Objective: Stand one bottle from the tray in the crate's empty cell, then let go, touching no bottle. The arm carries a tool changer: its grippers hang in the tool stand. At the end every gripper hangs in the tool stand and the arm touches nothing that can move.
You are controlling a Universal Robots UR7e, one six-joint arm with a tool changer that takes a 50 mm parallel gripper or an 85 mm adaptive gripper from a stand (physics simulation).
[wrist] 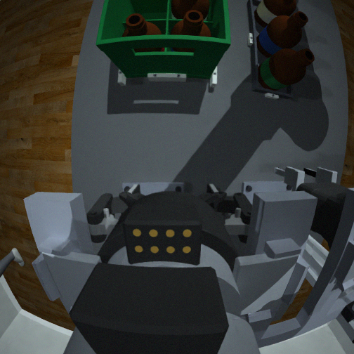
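Observation:
The green crate (165, 62) is at the top left, with brown bottles (142, 27) (192, 25) (190, 6) in it. No bottle shows in the cell behind the front left one. Bottles with a white label (270, 12), a blue label (277, 35) and a green label (282, 70) stand in the dark tray (255, 65) at the top right. The gripper (170, 214) is below the camera, between the tool stand's (285, 212) pale brackets, far from crate and tray. Its fingers are spread wide and hold nothing. The black block hides whether the arm is coupled to it.
A second gripper (325, 200) hangs in the stand at the right edge, partly cut off. The arm's black block (150, 300) fills the lower middle. A broad shadow crosses the grey table (135, 145) from the stand toward the tray. Wooden floor (35, 125) shows at the left.

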